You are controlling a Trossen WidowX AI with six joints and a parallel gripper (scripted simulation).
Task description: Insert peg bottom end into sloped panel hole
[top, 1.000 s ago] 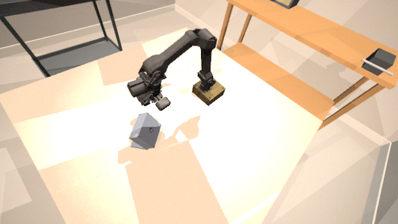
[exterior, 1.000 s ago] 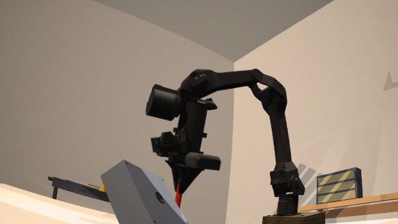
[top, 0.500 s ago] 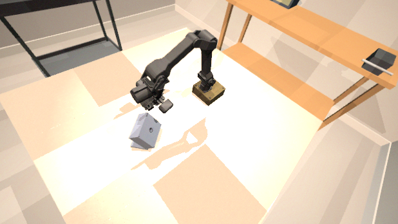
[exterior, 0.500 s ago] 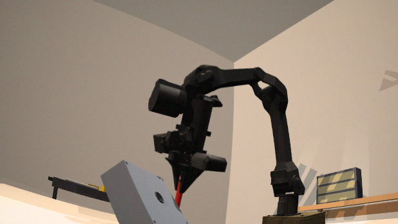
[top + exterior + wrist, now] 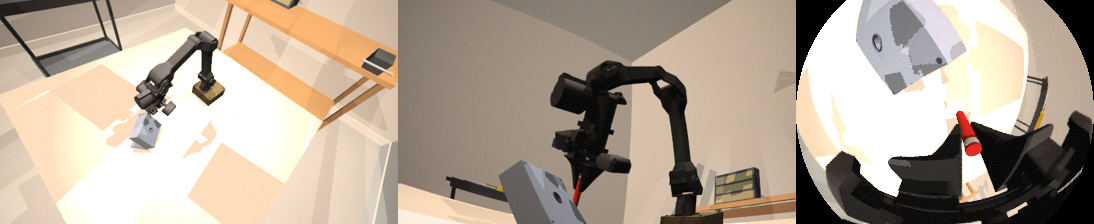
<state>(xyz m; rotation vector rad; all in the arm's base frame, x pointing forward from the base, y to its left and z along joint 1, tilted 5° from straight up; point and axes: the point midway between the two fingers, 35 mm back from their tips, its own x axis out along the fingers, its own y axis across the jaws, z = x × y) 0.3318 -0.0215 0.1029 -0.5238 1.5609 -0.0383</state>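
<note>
Now: gripper tip 10 cm short of the grey sloped panel, 9 cm to the right of it and 5 cm above it. From my gripper tip the other things lie so: red peg: 2 cm above, 1 cm to the left.
</note>
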